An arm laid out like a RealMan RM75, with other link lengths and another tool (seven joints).
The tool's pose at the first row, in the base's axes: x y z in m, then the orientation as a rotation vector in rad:
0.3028, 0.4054, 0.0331, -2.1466, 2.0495, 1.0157
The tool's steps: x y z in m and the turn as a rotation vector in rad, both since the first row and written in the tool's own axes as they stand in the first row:
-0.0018, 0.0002, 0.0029, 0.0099, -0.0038, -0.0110
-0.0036, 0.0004, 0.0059, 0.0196, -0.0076, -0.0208
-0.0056, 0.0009, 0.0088, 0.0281, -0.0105, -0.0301
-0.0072, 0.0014, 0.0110, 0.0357, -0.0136, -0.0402
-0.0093, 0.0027, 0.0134, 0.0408, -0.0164, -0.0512
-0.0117, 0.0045, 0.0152, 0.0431, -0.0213, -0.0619
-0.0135, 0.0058, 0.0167, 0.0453, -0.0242, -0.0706
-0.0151, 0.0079, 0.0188, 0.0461, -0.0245, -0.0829
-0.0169, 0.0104, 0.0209, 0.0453, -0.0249, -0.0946
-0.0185, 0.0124, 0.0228, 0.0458, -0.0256, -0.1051
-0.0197, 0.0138, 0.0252, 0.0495, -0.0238, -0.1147
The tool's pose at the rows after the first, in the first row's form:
0.3015, 0.4082, 0.0317, -2.1471, 2.0344, 1.0055
0.3001, 0.4111, 0.0302, -2.1467, 2.0208, 0.9957
0.2985, 0.4140, 0.0290, -2.1472, 2.0082, 0.9866
0.2972, 0.4163, 0.0282, -2.1484, 1.9944, 0.9788
0.2951, 0.4190, 0.0278, -2.1518, 1.9795, 0.9737
0.2928, 0.4217, 0.0282, -2.1542, 1.9639, 0.9739
0.2911, 0.4237, 0.0284, -2.1570, 1.9518, 0.9726
0.2884, 0.4257, 0.0283, -2.1655, 1.9359, 0.9704
0.2854, 0.4279, 0.0285, -2.1741, 1.9207, 0.9703
0.2828, 0.4298, 0.0285, -2.1809, 1.9070, 0.9690
0.2806, 0.4317, 0.0278, -2.1877, 1.8956, 0.9618

